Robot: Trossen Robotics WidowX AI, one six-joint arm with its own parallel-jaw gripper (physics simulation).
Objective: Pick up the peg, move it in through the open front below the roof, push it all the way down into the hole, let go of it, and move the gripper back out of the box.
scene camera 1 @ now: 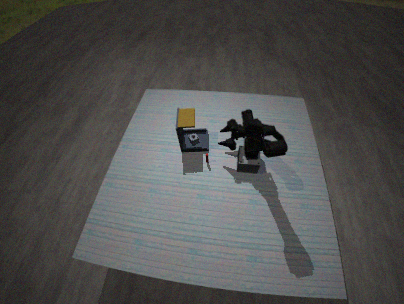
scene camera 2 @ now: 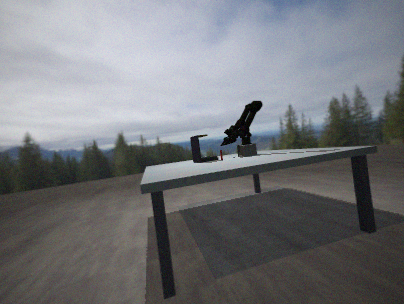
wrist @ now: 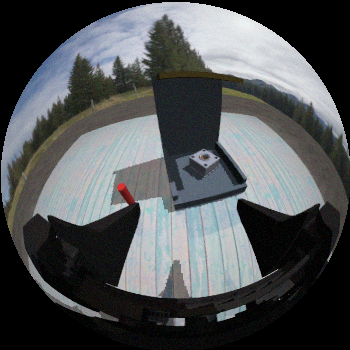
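Seen in the pictures: gripper, fingertip midpoint: [scene camera 1: 219, 137] [scene camera 2: 222, 145] [wrist: 189, 206]; arm's base, link origin: [scene camera 1: 251, 154] [scene camera 2: 246, 144].
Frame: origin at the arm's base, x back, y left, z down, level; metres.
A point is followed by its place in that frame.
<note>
A red peg [scene camera 1: 207, 158] @(x -0.242, y -0.008, z 0.052 m) [scene camera 2: 222, 155] @(x -0.247, y -0.008, z 0.062 m) [wrist: 125, 193] @(x -0.239, y -0.018, z 0.031 m) stands upright on the table beside the box; in the wrist view its lower end is hidden behind the left finger. The dark box [scene camera 1: 201, 148] @(x -0.279, y -0.090, z 0.069 m) [scene camera 2: 195, 149] @(x -0.408, y -0.154, z -0.013 m) [wrist: 187, 110] @(x -0.398, y -0.155, z -0.031 m) has a tall back wall, a low-walled floor and an open front. Its yellow roof [scene camera 1: 186, 117] @(x -0.354, y -0.163, z -0.126 m) [scene camera 2: 200, 135] @(x -0.369, y -0.100, z -0.122 m) [wrist: 195, 76] @(x -0.308, y -0.149, z -0.116 m) juts out from the top of the wall. A light grey block with the round hole [scene camera 1: 194, 138] @(x -0.325, y -0.162, z 0.060 m) [wrist: 204, 158] @(x -0.338, y -0.180, z 0.071 m) sits on the box floor. My gripper [scene camera 1: 220, 137] @(x -0.174, y -0.104, z -0.019 m) [scene camera 2: 223, 144] @(x -0.174, y -0.104, z -0.019 m) [wrist: 189, 206] @(x -0.174, y -0.104, z -0.019 m) is open and empty, above the table in front of the box, apart from the peg.
The arm's grey base block [scene camera 1: 248, 165] @(x -0.020, y 0.061, z 0.016 m) [scene camera 2: 247, 150] @(x -0.042, y 0.058, z 0.049 m) stands on the pale striped table [scene camera 1: 165, 215] @(x -0.458, y 0.310, z 0.098 m) [scene camera 2: 175, 172] @(x -0.716, y 0.323, z 0.098 m) [wrist: 100, 150] @(x -0.533, y 0.177, z 0.098 m). Shadows of the arm and the box fall across the table top. The roof overhangs part of the box floor, and low walls edge the floor.
</note>
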